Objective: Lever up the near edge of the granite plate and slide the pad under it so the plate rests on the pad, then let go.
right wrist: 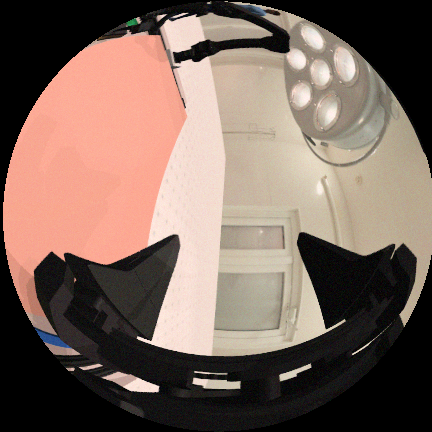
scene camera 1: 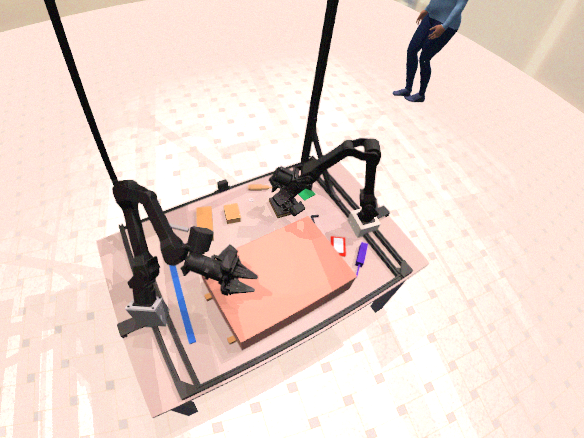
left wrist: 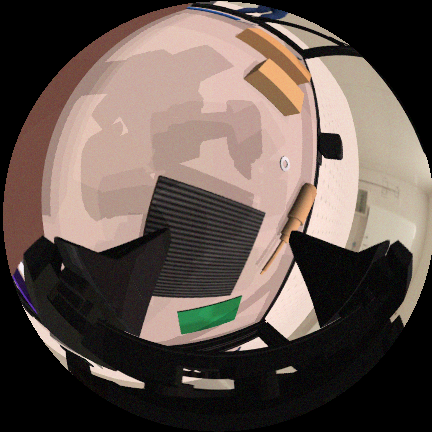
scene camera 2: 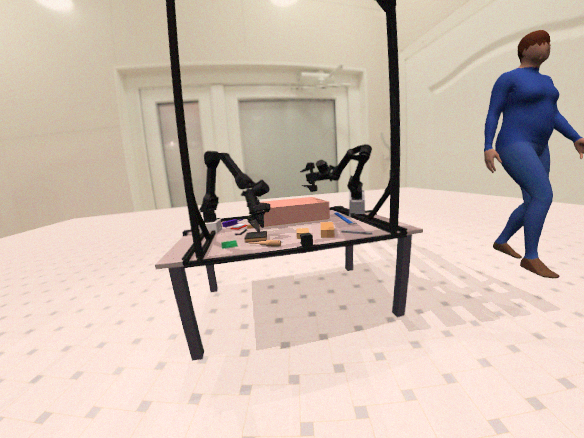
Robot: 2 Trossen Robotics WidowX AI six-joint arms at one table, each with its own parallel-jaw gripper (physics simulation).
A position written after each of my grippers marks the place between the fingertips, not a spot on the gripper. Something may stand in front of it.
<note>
My right gripper (scene camera 1: 256, 284) is open and holds nothing. Also in view: a granite plate (scene camera 1: 298, 269). The table carries a wooden-handled tool (left wrist: 304, 199). Further things: my left gripper (left wrist: 232, 235).
The granite plate also shows in the right wrist view (right wrist: 90, 182), in the left wrist view (left wrist: 30, 227) and in scene camera 2 (scene camera 2: 285, 211). My right gripper shows as well in the right wrist view (right wrist: 241, 239). The right wrist view does not show the wooden-handled tool: it is out of frame.
</note>
